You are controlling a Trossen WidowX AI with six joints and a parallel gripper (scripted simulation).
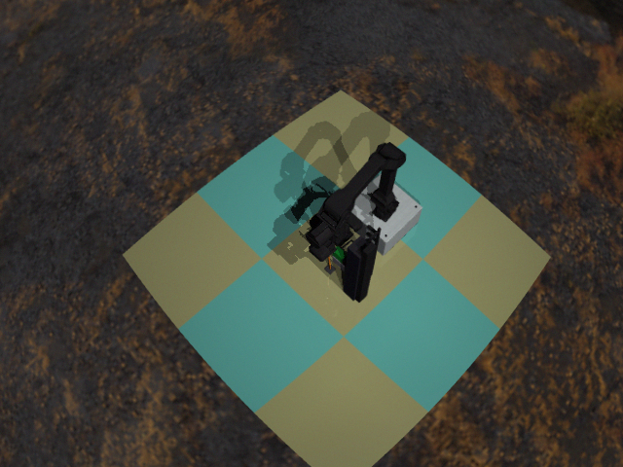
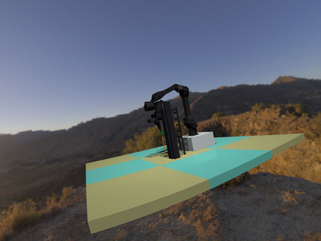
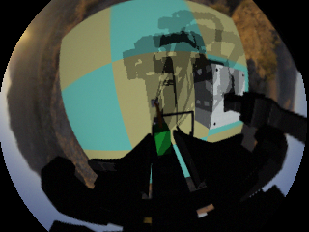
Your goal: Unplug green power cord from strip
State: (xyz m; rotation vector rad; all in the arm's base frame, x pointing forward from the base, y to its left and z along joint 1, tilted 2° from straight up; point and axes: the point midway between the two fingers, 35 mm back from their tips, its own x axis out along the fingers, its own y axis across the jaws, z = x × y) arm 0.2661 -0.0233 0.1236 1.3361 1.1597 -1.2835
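Right now my gripper tip is 40 mm to the right of the green plug and 10 mm above it.
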